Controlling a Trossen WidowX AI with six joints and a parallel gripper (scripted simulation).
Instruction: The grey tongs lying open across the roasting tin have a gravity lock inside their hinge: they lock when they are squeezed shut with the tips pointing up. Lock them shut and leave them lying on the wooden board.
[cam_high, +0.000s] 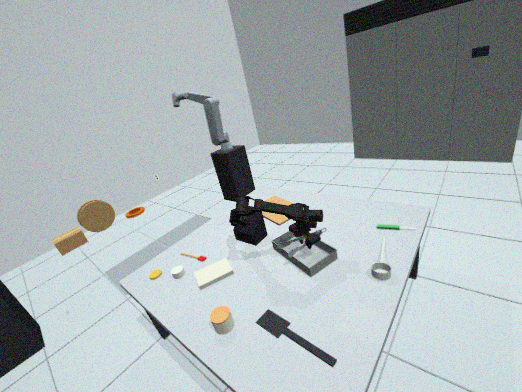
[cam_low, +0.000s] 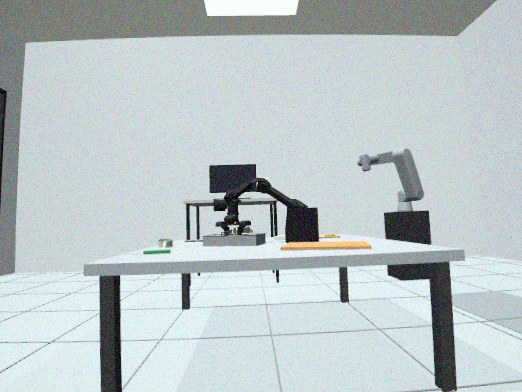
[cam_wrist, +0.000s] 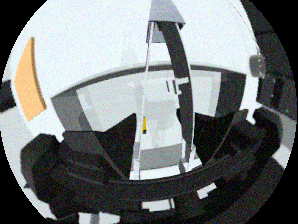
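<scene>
Now: gripper tip 3 cm to the left of the roasting tin. Also, from my gripper tip: black spatula 43 cm to the right, 18 cm ahead, 3 cm below; wooden board 43 cm behind, 30 cm to the left, 2 cm below; cream block 37 cm to the right, 33 cm behind, 2 cm below.
</scene>
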